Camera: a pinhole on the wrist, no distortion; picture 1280 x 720 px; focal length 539.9 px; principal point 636.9 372.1 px. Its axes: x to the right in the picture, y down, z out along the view. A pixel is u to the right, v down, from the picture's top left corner.
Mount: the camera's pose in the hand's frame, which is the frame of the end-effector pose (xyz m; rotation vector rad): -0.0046 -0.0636 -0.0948 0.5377 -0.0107 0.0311
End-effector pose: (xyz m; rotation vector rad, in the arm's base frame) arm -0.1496 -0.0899 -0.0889 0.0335 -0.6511 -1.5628
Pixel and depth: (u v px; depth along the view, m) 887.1 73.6 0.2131
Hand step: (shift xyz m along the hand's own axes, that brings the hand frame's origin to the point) 0.0975 -0.2712 0.0297
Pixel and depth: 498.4 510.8 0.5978
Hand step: -0.1641 -0.2421 0.4944
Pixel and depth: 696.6 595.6 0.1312
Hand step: 0.0079 -0.0838 0.0459
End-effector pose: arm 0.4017 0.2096 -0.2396 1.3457 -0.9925 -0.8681
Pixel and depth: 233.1 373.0 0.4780
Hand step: -0.3629 -0.3173 0.3096
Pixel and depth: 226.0 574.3 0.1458
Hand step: -0.1176 -0.0944 0.0563
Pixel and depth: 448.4 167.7 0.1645
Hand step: -0.0603 -0.2029 0.0135
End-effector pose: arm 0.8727 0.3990 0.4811 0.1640 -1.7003 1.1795
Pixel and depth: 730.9 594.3 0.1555
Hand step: 0.0201 -0.0876 0.0720
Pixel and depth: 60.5 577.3 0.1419
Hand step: -0.1580 -0.0941 0.0519
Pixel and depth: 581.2 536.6 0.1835
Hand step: -0.0257 -0.1101 0.0911
